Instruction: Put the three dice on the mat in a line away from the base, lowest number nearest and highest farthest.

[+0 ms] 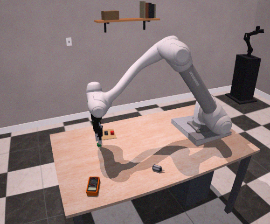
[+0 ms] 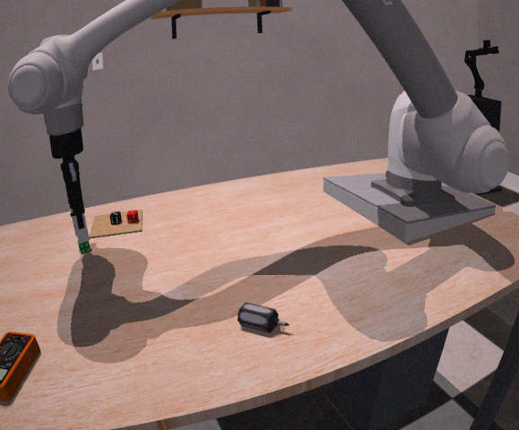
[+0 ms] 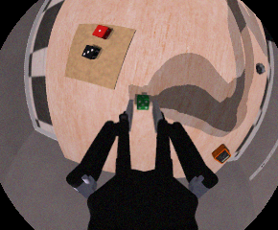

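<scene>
My gripper is now 50 mm above the green die. Also, from my hand: black die: 130 mm to the right, 80 mm behind, 50 mm below; tan mat: 130 mm to the right, 80 mm behind, 60 mm below; red die: 120 mm to the right, 120 mm behind, 50 mm below.
</scene>
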